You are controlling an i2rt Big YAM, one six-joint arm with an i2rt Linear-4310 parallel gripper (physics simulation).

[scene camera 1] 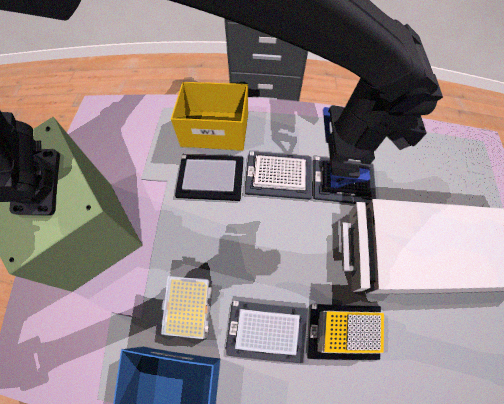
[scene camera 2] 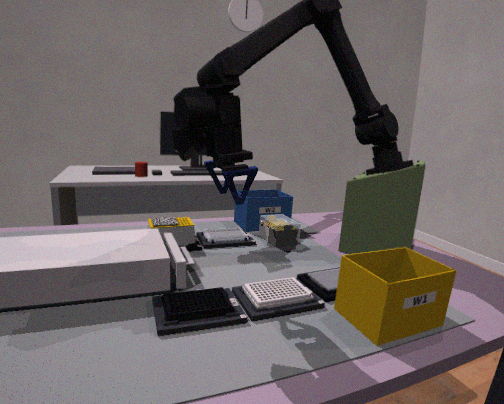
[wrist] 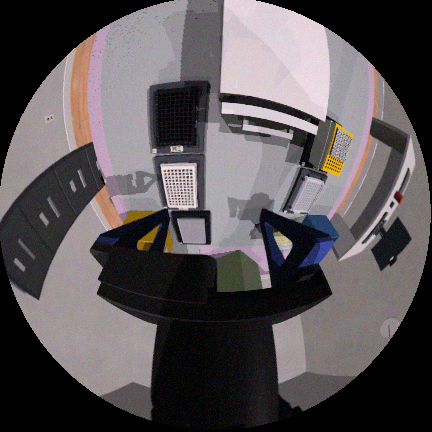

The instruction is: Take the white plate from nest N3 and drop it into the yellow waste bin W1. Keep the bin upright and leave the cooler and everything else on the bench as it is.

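Seen in the pictures: gripper, fingertip midpoint: (scene camera 1: 331, 163) (scene camera 2: 231, 198) (wrist: 214, 213); arm's base, link origin: (scene camera 1: 36, 182) (scene camera 2: 389, 170).
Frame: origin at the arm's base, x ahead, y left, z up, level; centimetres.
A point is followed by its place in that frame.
The white perforated plate (scene camera 1: 280, 172) @[x 47.8, y 10.9, z -23.0 cm] (scene camera 2: 277, 291) @[x 48.4, y 12.2, z -23.0 cm] (wrist: 179, 186) @[x 48.1, y 11.2, z -23.2 cm] sits flat in a dark nest (scene camera 1: 280, 194) @[x 47.3, y 5.6, z -24.4 cm] (scene camera 2: 287, 308) @[x 49.1, y 16.7, z -24.4 cm] (wrist: 201, 175) @[x 49.7, y 5.4, z -24.4 cm], the middle one of three in a row; its nest label is not readable. The yellow bin W1 (scene camera 1: 185, 132) @[x 24.5, y 22.1, z -18.8 cm] (scene camera 2: 360, 300) @[x 40.2, y 26.8, z -19.7 cm] (wrist: 137, 216) @[x 40.4, y 28.0, z -22.5 cm] stands upright near that row; a finger partly hides it in the wrist view. My gripper (scene camera 1: 340, 150) @[x 54.9, y 2.1, z -4.9 cm] (scene camera 2: 232, 197) @[x 54.9, y 2.1, z -4.9 cm] (wrist: 214, 213) @[x 54.9, y 2.1, z -4.9 cm] is open and empty, fingers pointing down, high above the bench. In scene camera 1 it overlaps the nest with the black plate.
The black plate (scene camera 2: 195, 302) @[x 65.2, y 8.7, z -23.3 cm] (wrist: 176, 117) @[x 64.4, y 8.4, z -24.0 cm] is on one side of the white one, a grey-topped nest (scene camera 1: 210, 175) @[x 30.4, y 11.7, z -23.6 cm] on the other. A large white box (scene camera 1: 440, 245) @[x 82.0, y -13.0, z -17.2 cm], a clear plate (scene camera 1: 267, 332) @[x 41.3, y -26.4, z -23.0 cm], a yellow rack (scene camera 1: 337, 332) @[x 54.8, y -27.9, z -18.3 cm], a yellow-dotted box (scene camera 1: 186, 306) @[x 25.4, y -20.3, z -18.7 cm] and blue bin W2 (scene camera 2: 250, 212) @[x 29.6, y -31.3, z -18.7 cm] stand around.
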